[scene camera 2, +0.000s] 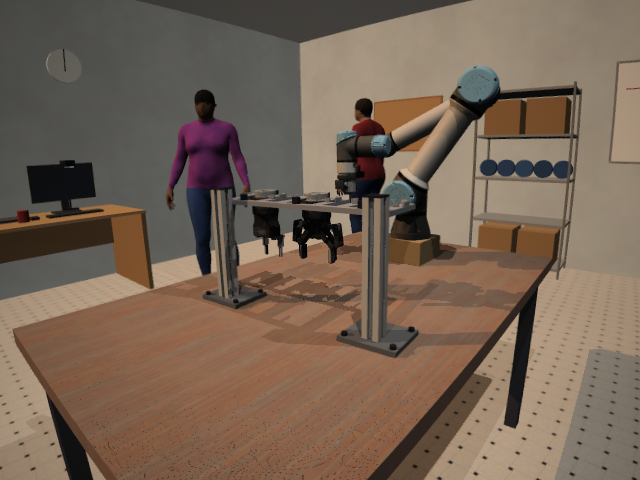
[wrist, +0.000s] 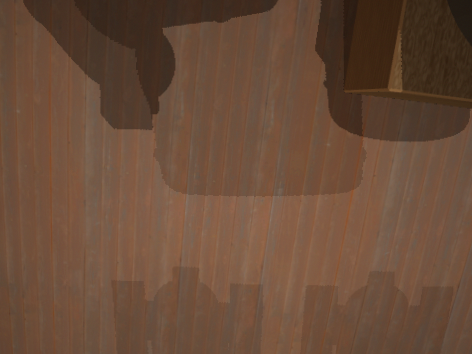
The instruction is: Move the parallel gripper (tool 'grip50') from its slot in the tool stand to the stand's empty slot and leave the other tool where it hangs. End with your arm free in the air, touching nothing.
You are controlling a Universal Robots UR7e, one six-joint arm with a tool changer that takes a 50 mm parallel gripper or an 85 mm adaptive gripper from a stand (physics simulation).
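Pixels of known places: arm's base, link origin: (scene camera 2: pixel 410 235).
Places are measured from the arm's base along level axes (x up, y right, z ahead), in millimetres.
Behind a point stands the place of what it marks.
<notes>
The arm's bare tool end (scene camera 2: pixel 347 183) points down behind the tool stand (scene camera 2: pixel 368 279) @(y -338, x 59, z 654 mm), a little above rail height, with no gripper on it. The parallel gripper (scene camera 2: pixel 266 227) hangs from the stand's left slot, its two straight fingers pointing down and apart. The larger black adaptive gripper (scene camera 2: pixel 316 230) hangs in the middle slot with its fingers spread. The empty slot is at the right end of the rail, near the right post; its opening is hard to see from this low angle. The stand and the two tools do not show in the wrist view; their shadows seem to fall on the table there.
The wooden base block (scene camera 2: pixel 415 250) @(y -79, x -30, z 82 mm) (wrist: pixel 435 55) @(y 57, x 1, z 75 mm) carries the arm behind the stand. The wooden table (scene camera 2: pixel 206 372) @(y -200, x -86, z 959 mm) (wrist: pixel 225 235) @(y 145, x -86, z 242 mm) lies below, with shadows on it. Two people (scene camera 2: pixel 208 155) (scene camera 2: pixel 370 139) stand beyond the table. A shelf unit (scene camera 2: pixel 574 155) is at the back right.
</notes>
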